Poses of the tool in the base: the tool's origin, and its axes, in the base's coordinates. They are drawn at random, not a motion.
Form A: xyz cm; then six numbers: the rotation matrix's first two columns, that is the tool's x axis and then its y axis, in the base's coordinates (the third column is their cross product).
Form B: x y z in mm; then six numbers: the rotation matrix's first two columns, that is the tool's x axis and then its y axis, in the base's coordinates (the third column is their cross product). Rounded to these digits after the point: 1 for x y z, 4 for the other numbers.
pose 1, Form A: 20.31 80.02 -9.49 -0.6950 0.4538 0.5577 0.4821 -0.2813 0.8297
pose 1, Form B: 203.1 800.2 -94.9 -0.6950 0.4538 0.5577 0.4821 -0.2813 0.8297
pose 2, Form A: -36.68 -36.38 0.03 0.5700 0.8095 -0.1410 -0.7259 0.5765 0.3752
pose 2, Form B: -366.8 -363.8 0.3 0.5700 0.8095 -0.1410 -0.7259 0.5765 0.3752
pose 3, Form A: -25.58 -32.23 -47.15 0.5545 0.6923 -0.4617 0.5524 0.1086 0.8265
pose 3, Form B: -255.8 -322.3 -471.5 0.5545 0.6923 -0.4617 0.5524 0.1086 0.8265
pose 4, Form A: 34.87 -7.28 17.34 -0.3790 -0.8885 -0.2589 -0.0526 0.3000 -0.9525
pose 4, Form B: 348.7 -72.8 173.4 -0.3790 -0.8885 -0.2589 -0.0526 0.3000 -0.9525
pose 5, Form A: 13.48 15.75 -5.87 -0.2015 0.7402 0.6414 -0.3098 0.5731 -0.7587
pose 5, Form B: 134.8 157.5 -58.7 -0.2015 0.7402 0.6414 -0.3098 0.5731 -0.7587
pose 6, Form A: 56.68 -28.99 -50.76 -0.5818 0.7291 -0.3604 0.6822 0.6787 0.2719
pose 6, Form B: 566.8 -289.9 -507.6 -0.5818 0.7291 -0.3604 0.6822 0.6787 0.2719
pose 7, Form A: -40.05 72.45 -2.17 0.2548 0.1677 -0.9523 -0.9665 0.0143 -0.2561
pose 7, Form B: -400.5 724.5 -21.7 0.2548 0.1677 -0.9523 -0.9665 0.0143 -0.2561
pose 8, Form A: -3.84 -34.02 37.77 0.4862 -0.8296 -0.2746 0.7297 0.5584 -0.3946
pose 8, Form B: -38.4 -340.2 377.7 0.4862 -0.8296 -0.2746 0.7297 0.5584 -0.3946
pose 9, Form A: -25.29 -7.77 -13.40 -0.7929 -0.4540 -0.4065 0.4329 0.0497 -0.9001
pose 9, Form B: -252.9 -77.7 -134.0 -0.7929 -0.4540 -0.4065 0.4329 0.0497 -0.9001
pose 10, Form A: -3.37 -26.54 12.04 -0.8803 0.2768 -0.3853 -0.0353 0.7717 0.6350
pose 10, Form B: -33.7 -265.4 120.4 -0.8803 0.2768 -0.3853 -0.0353 0.7717 0.6350
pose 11, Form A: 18.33 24.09 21.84 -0.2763 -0.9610 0.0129 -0.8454 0.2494 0.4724
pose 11, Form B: 183.3 240.9 218.4 -0.2763 -0.9610 0.0129 -0.8454 0.2494 0.4724
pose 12, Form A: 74.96 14.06 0.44 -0.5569 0.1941 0.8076 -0.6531 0.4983 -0.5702
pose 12, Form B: 749.6 140.6 4.4 -0.5569 0.1941 0.8076 -0.6531 0.4983 -0.5702
